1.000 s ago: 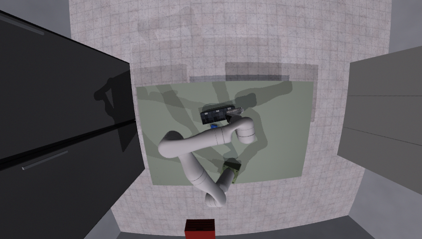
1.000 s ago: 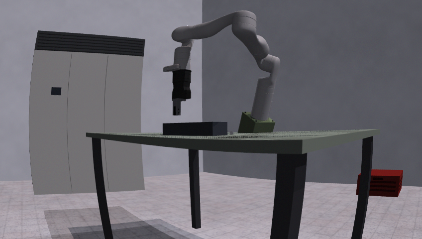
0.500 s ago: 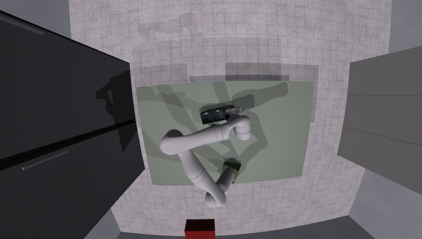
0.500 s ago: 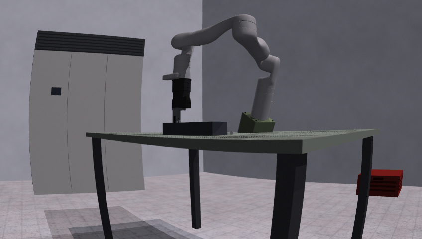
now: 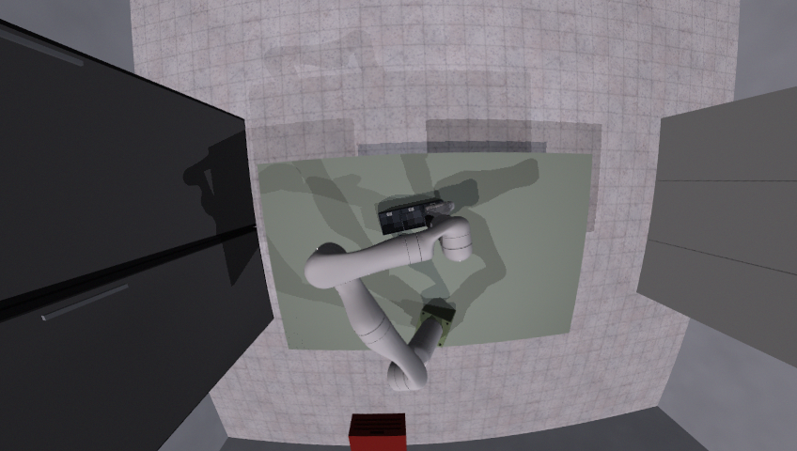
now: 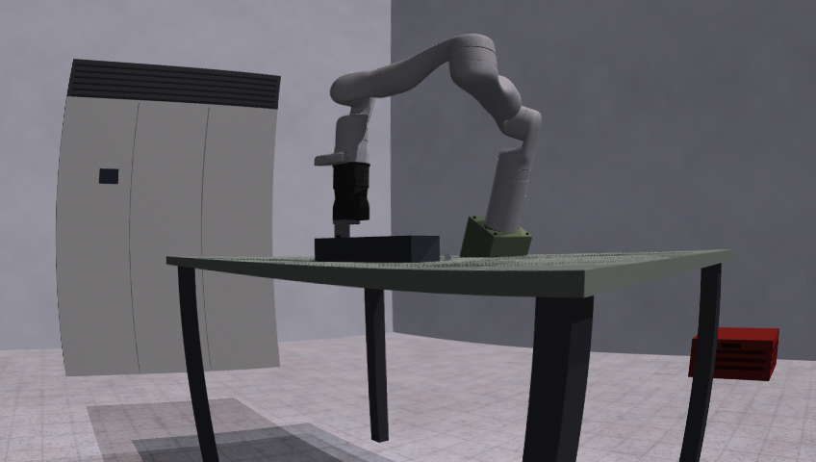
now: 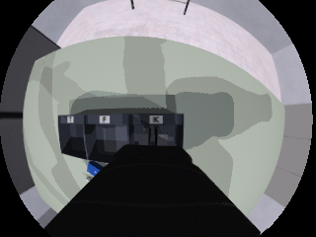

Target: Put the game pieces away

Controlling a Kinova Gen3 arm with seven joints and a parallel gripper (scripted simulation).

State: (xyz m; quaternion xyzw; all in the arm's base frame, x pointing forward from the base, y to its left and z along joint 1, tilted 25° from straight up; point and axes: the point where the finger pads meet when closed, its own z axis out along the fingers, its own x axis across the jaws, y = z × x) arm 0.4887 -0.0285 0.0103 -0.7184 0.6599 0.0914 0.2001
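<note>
The black bin row lies 8 cm to the left of my hand, 2 cm behind it and 1 cm below it. The rest, counted from my hand: red piece (11 cm behind, 3 cm below, 2 cm to the left); then pale tile (10 cm behind, 3 cm to the right, 3 cm below); then blue piece (12 cm to the left, 11 cm behind, 3 cm below).
</note>
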